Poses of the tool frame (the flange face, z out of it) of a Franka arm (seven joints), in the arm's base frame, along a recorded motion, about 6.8 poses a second.
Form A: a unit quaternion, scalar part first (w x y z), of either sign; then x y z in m.
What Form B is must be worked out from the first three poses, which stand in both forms.
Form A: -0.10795, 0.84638, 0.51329, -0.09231, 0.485, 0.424, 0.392
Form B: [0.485, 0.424, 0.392], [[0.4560, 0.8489, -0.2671], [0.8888, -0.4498, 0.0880], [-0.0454, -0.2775, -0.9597]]
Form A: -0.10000, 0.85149, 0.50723, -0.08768, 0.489, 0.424, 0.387
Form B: [0.489, 0.424, 0.387], [[0.4701, 0.8463, -0.2508], [0.8813, -0.4654, 0.0813], [-0.0479, -0.2592, -0.9646]]
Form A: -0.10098, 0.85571, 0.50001, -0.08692, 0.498, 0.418, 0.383
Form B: [0.498, 0.418, 0.383], [[0.4849, 0.8382, -0.2497], [0.8733, -0.4796, 0.0859], [-0.0478, -0.2597, -0.9645]]
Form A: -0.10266, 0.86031, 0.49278, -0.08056, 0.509, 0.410, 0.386
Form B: [0.509, 0.410, 0.386], [[0.5014, 0.8314, -0.2398], [0.8644, -0.4933, 0.0972], [-0.0374, -0.2560, -0.9659]]
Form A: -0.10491, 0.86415, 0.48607, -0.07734, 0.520, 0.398, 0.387
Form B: [0.520, 0.398, 0.387], [[0.5155, 0.8238, -0.2357], [0.8563, -0.5055, 0.1061], [-0.0317, -0.2565, -0.9660]]
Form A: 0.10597, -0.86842, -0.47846, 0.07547, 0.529, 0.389, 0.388
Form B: [0.529, 0.389, 0.388], [[0.5308, 0.8150, -0.2325], [0.8470, -0.5197, 0.1118], [-0.0297, -0.2563, -0.9661]]
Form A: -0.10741, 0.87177, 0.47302, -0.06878, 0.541, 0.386, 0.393
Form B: [0.541, 0.386, 0.393], [[0.5430, 0.8100, -0.2215], [0.8395, -0.5294, 0.1222], [-0.0183, -0.2523, -0.9675]]
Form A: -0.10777, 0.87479, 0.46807, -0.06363, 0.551, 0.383, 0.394
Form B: [0.551, 0.383, 0.394], [[0.5537, 0.8052, -0.2122], [0.8326, -0.5386, 0.1290], [-0.0104, -0.2481, -0.9687]]
